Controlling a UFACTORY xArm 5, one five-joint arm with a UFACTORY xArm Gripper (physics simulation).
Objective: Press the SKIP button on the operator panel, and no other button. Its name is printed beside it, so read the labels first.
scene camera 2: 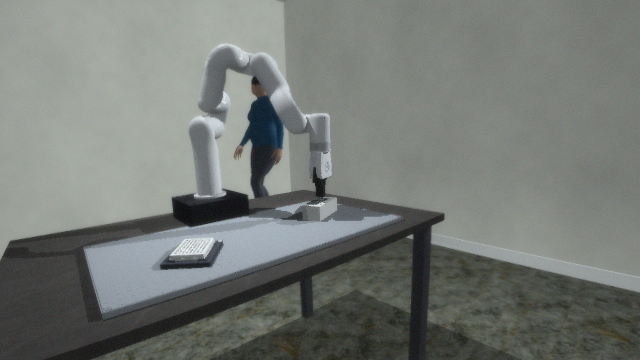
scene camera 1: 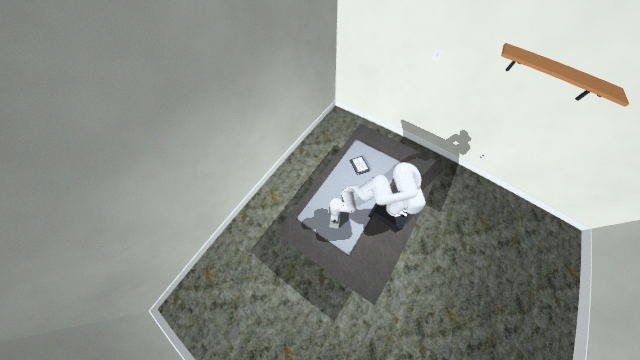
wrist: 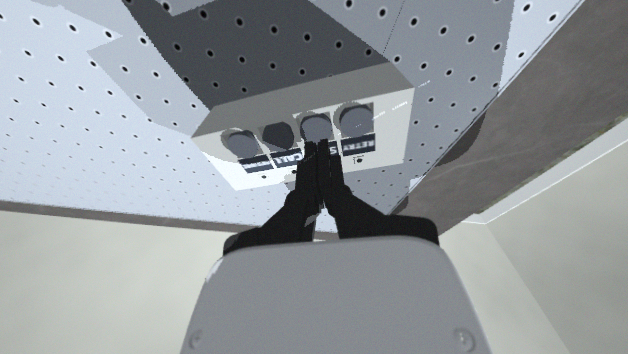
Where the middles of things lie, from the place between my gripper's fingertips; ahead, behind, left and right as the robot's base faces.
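My gripper is 1 cm to the left of the operator panel (wrist: 383, 88) and 1 cm short of it, and 4 cm above it. There is a white well plate (scene camera 2: 190, 249) as well, which I find 52 cm to the right of my hand, 8 cm ahead of it and 5 cm below it.
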